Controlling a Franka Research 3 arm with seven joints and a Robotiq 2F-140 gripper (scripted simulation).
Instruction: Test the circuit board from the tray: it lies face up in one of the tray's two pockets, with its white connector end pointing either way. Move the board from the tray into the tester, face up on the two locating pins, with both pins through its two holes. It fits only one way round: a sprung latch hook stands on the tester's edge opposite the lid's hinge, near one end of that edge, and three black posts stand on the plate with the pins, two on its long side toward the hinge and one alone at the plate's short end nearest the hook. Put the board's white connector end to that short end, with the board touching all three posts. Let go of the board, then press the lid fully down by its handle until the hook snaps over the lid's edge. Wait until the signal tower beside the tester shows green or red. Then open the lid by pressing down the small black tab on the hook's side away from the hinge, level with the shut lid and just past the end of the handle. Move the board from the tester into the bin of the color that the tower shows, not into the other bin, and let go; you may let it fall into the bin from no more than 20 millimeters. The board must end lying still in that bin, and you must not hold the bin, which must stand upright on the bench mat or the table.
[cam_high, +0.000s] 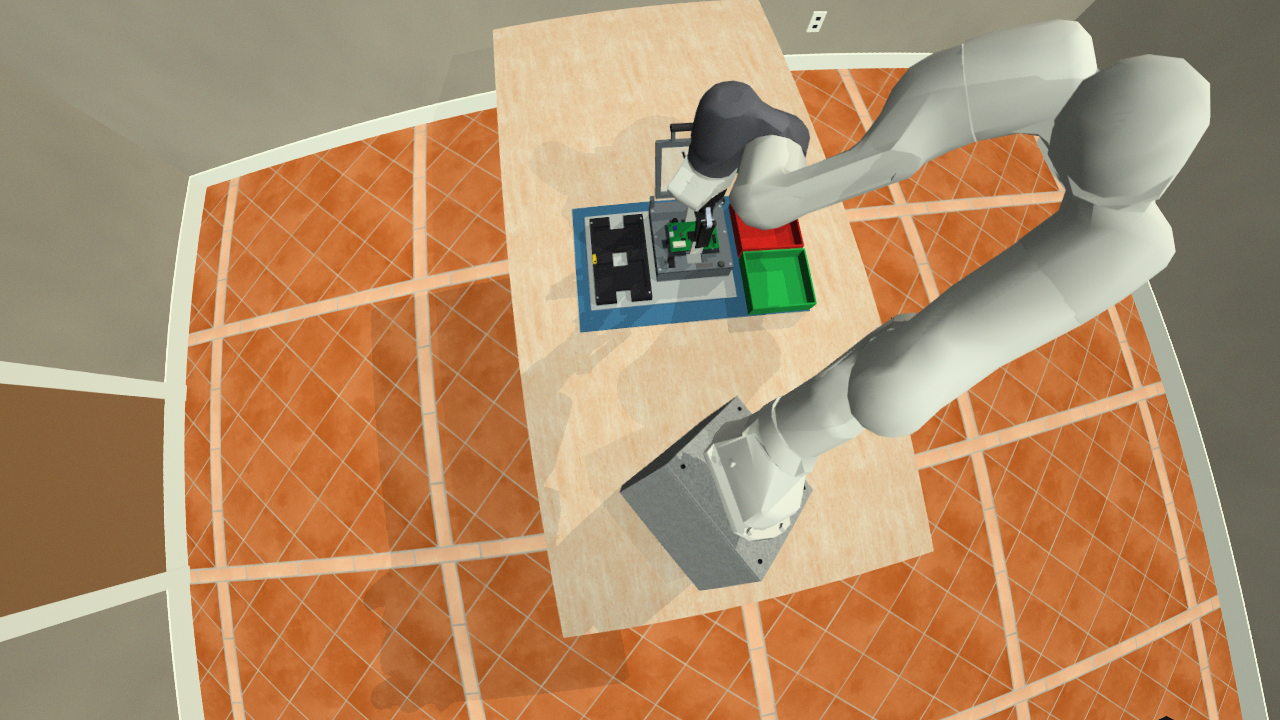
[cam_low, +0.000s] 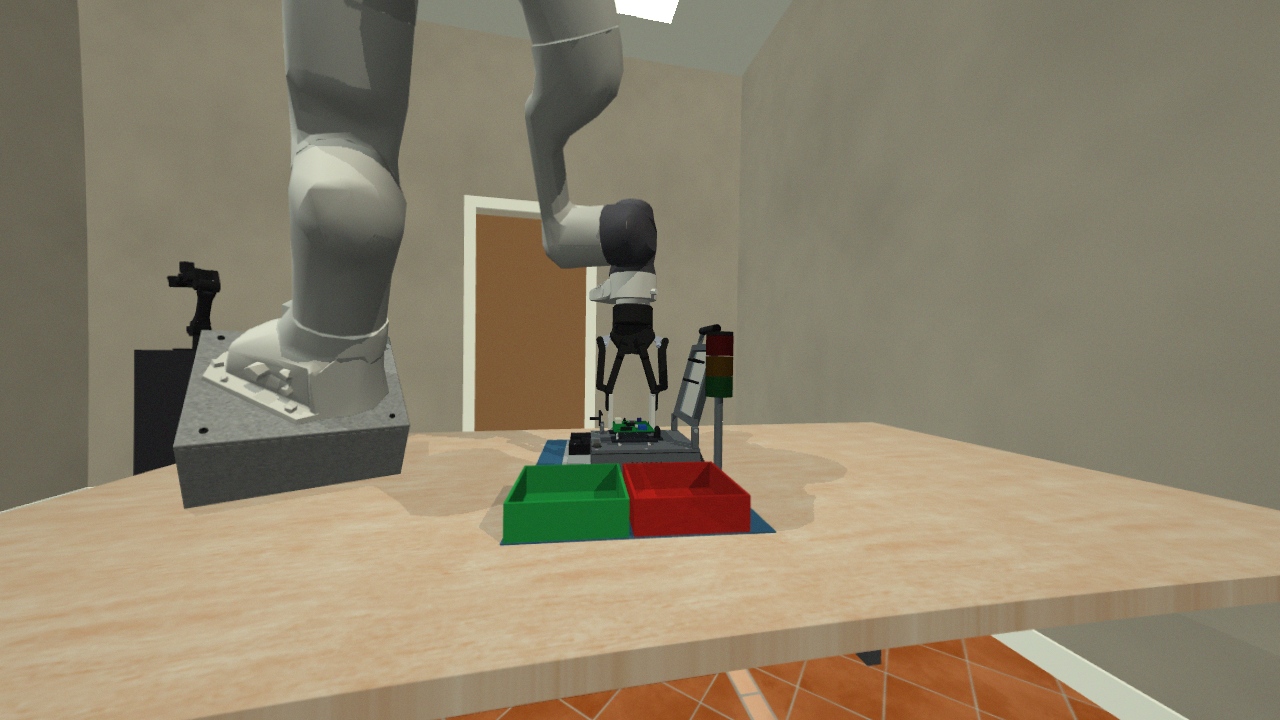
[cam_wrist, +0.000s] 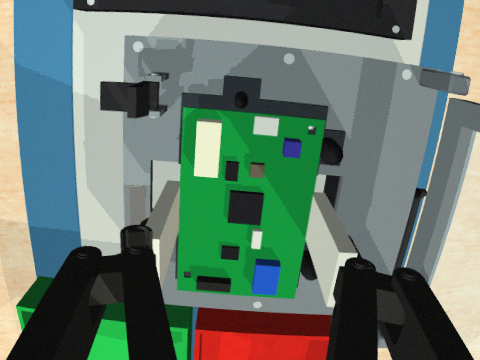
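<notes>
My hand is 2 cm above the green circuit board. From my hand the other things lie so: latch hook (6 cm to the left, 6 cm behind, 2 cm below); then tester plate (4 cm below, 1 cm to the left, 1 cm ahead); then tester lid (12 cm ahead, 8 cm above, 1 cm to the right).
</notes>
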